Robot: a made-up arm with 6 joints. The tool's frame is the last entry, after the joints.
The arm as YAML. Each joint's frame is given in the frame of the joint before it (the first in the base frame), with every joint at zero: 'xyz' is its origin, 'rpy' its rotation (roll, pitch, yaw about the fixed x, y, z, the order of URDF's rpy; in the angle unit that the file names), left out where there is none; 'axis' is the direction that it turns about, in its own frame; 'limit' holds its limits. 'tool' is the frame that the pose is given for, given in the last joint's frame.
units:
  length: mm
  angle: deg
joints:
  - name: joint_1
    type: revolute
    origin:
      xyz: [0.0, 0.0, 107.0]
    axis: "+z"
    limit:
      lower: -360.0
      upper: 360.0
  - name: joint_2
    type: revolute
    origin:
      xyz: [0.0, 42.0, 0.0]
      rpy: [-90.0, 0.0, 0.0]
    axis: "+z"
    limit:
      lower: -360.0
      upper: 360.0
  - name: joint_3
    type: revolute
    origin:
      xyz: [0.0, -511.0, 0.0]
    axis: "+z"
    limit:
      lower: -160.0
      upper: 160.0
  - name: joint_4
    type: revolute
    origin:
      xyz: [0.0, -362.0, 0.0]
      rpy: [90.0, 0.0, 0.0]
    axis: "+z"
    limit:
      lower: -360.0
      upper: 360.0
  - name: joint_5
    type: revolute
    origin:
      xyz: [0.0, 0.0, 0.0]
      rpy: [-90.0, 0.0, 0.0]
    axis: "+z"
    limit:
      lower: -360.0
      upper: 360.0
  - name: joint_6
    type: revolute
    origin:
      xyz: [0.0, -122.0, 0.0]
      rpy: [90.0, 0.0, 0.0]
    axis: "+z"
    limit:
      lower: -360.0
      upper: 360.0
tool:
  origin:
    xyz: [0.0, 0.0, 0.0]
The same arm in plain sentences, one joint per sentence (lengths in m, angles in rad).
The arm has six revolute joints in a row. What follows holds with every joint at zero, and every direction is one of the base frame's.
Joint 1 sits 0.107 m along +z from the base frame's origin and turns about +z, from -6.2832 to 6.2832 rad.
Joint 2 sits 0.042 m along +y from joint 1 and turns about +y, from -6.2832 to 6.2832 rad.
Joint 3 sits 0.511 m along +z from joint 2 and turns about +y, from -2.7925 to 2.7925 rad.
Joint 4 sits 0.362 m along +z from joint 3 and turns about +z, from -6.2832 to 6.2832 rad.
Joint 5 sits at the same point as joint 4 and turns about +y, from -6.2832 to 6.2832 rad.
Joint 6 sits 0.122 m along +z from joint 5 and turns about +z, from -6.2832 to 6.2832 rad.
The tool frame, which is the frame that the pose is given for, sits at the same point as joint 6; its axes are parallel to the base frame's.

